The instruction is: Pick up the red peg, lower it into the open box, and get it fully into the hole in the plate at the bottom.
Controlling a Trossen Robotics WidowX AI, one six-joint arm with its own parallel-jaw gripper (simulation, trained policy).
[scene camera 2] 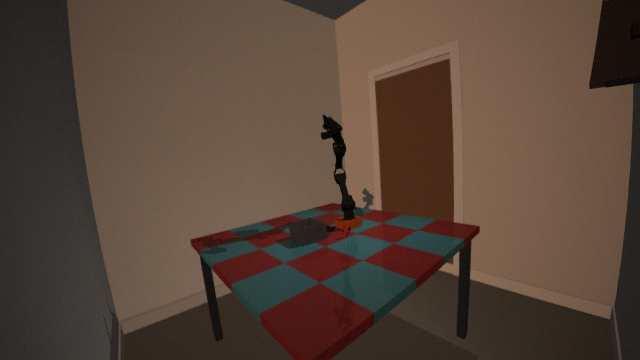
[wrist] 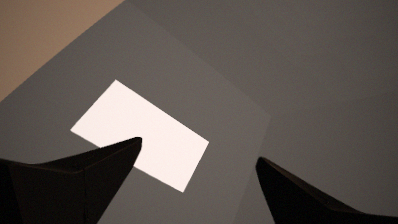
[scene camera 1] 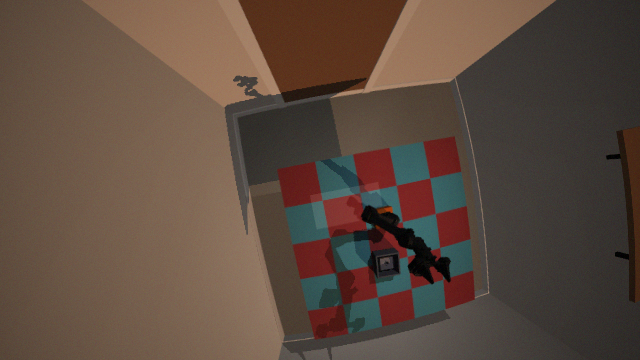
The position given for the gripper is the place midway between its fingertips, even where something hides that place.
Observation:
In view: the gripper [scene camera 1: 441, 282] and a dark grey box [scene camera 2: 317, 231].
The gripper is seen too in the wrist view [wrist: 200, 152]. The wrist view does not show the dark grey box: it is out of frame.

